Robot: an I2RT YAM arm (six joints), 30 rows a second.
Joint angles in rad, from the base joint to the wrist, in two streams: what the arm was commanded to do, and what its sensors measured. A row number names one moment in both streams.
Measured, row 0:
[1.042 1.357 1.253 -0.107 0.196 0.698]
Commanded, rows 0 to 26:
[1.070 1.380 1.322 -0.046 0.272 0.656]
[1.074 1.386 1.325 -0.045 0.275 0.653]
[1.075 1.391 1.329 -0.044 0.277 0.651]
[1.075 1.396 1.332 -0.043 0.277 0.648]
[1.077 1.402 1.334 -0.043 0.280 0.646]
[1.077 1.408 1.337 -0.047 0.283 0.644]
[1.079 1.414 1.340 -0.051 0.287 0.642]
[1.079 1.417 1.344 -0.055 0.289 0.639]
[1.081 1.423 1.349 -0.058 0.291 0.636]
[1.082 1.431 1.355 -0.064 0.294 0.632]
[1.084 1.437 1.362 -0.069 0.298 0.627]
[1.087 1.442 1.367 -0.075 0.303 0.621]
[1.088 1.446 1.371 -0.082 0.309 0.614]
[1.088 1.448 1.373 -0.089 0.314 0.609]
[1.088 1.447 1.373 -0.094 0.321 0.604]
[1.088 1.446 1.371 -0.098 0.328 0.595]
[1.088 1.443 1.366 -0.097 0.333 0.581]
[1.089 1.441 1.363 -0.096 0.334 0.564]
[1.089 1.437 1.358 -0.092 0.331 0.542]
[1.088 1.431 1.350 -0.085 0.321 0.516]
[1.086 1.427 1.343 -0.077 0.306 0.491]
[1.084 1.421 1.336 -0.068 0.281 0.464]
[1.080 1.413 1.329 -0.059 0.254 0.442]
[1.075 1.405 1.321 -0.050 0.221 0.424]
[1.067 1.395 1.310 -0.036 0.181 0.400]
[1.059 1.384 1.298 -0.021 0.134 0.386]
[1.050 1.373 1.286 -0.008 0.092 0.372]
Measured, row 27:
[1.074 1.428 1.312 -0.110 0.245 0.469]
